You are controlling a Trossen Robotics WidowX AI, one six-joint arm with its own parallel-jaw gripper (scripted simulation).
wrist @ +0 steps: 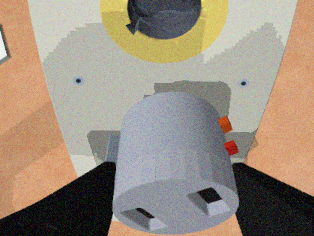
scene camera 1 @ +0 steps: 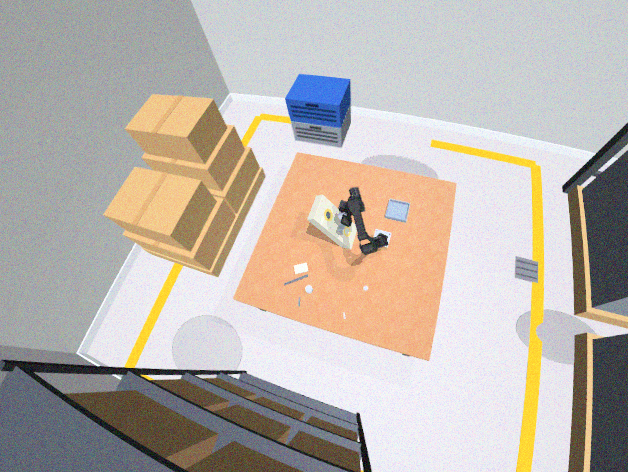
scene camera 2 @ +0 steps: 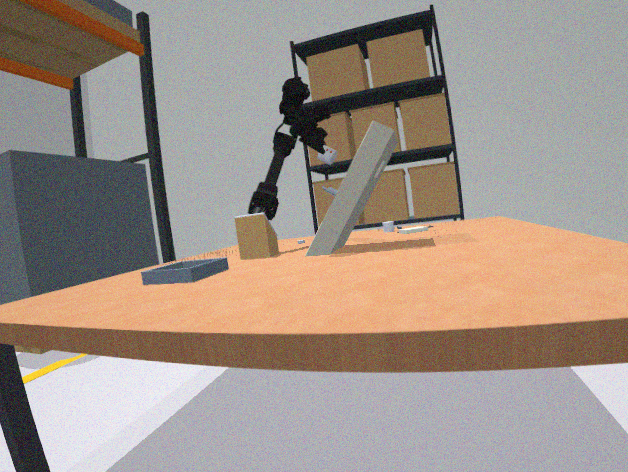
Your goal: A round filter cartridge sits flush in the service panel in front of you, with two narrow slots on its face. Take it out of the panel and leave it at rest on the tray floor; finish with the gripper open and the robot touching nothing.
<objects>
The same spot on a service panel: [wrist: 96,66] is [scene camera 1: 330,224].
</objects>
